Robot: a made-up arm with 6 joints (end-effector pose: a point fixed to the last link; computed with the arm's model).
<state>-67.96 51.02 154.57 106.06 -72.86 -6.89</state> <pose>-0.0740 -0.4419 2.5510 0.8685 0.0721 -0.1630 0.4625</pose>
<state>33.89 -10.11 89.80 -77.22 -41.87 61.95</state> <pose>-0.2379 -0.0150 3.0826 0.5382 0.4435 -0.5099 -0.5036</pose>
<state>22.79 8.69 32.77 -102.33 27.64 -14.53</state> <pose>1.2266 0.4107 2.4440 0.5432 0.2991 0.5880 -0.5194</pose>
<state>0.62 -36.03 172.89 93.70 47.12 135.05</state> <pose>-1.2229 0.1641 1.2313 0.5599 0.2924 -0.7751 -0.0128</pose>
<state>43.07 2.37 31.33 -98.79 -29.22 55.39</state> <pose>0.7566 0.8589 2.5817 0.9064 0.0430 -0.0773 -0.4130</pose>
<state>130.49 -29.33 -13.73 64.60 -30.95 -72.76</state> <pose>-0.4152 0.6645 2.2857 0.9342 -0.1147 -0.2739 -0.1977</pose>
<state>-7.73 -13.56 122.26 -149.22 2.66 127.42</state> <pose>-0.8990 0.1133 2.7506 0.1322 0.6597 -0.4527 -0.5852</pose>
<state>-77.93 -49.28 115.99 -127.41 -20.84 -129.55</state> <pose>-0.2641 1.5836 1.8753 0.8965 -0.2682 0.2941 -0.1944</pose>
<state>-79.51 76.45 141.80 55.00 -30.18 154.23</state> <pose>0.1335 -1.4219 2.3669 0.3178 0.7860 0.0061 -0.5303</pose>
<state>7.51 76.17 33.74 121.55 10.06 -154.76</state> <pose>1.8575 0.2776 0.6201 0.5086 -0.5443 0.2364 -0.6238</pose>
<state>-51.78 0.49 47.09 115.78 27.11 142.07</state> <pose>0.6325 -0.6290 2.8560 0.4613 0.2602 0.2347 -0.8151</pose>
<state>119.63 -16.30 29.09 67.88 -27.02 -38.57</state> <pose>-0.2098 0.5829 2.8522 0.8291 0.1364 -0.3353 -0.4260</pose>
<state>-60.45 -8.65 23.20 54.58 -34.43 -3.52</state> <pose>0.2980 -0.9158 2.6519 0.3739 0.6107 0.0609 0.6954</pose>
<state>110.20 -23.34 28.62 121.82 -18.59 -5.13</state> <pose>-0.1262 0.3127 2.9657 0.1772 0.2359 -0.6389 -0.7105</pose>
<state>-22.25 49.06 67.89 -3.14 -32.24 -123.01</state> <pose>1.7043 -0.7581 1.9985 0.2945 0.2626 0.6859 -0.6114</pose>
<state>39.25 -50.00 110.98 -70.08 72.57 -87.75</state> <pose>-1.0344 -1.1371 1.9100 0.1659 0.5937 -0.0432 0.7862</pose>
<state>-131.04 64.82 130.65 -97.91 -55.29 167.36</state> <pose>-0.7180 -1.1278 2.4883 0.4955 0.7042 0.5021 0.0807</pose>
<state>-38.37 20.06 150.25 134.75 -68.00 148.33</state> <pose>-0.4253 0.1299 2.5401 0.2339 0.8308 -0.5038 -0.0364</pose>
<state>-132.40 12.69 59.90 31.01 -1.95 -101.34</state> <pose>-0.7767 -0.7812 2.8829 0.4351 -0.2168 0.1913 0.8527</pose>
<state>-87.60 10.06 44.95 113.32 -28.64 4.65</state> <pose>-0.0470 -1.1401 2.8078 0.6375 0.7666 0.0358 0.0683</pose>
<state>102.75 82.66 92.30 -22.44 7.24 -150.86</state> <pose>-0.4591 2.0451 1.5254 0.4232 -0.3287 0.8031 0.2605</pose>
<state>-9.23 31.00 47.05 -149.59 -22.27 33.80</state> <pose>1.6430 -0.1806 2.3005 0.6764 0.2929 0.4234 -0.5267</pose>
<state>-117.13 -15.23 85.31 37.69 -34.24 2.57</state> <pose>-0.0147 0.3113 3.0588 0.8377 0.2697 0.2273 0.4169</pose>
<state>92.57 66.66 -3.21 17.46 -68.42 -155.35</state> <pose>0.0137 1.1675 0.4761 0.0167 -0.6252 0.2236 -0.7475</pose>
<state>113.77 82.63 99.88 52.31 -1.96 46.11</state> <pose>-0.8201 1.8663 1.7229 0.3527 0.3562 -0.7885 -0.3564</pose>
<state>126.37 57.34 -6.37 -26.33 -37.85 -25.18</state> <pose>-0.8018 1.0186 0.5657 0.4486 -0.8116 -0.3643 0.0859</pose>
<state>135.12 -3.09 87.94 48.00 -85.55 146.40</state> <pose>0.0195 0.2171 2.9566 0.1020 -0.2355 0.9346 0.2464</pose>
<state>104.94 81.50 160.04 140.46 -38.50 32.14</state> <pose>-0.2522 0.9141 2.3729 0.2130 0.1635 0.5128 0.8154</pose>
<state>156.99 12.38 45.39 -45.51 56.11 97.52</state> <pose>-0.9453 0.5737 2.7009 0.8173 0.2594 -0.1759 -0.4836</pose>
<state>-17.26 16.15 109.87 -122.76 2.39 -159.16</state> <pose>0.2307 -0.0965 3.0989 0.5184 0.0439 0.5095 0.6854</pose>
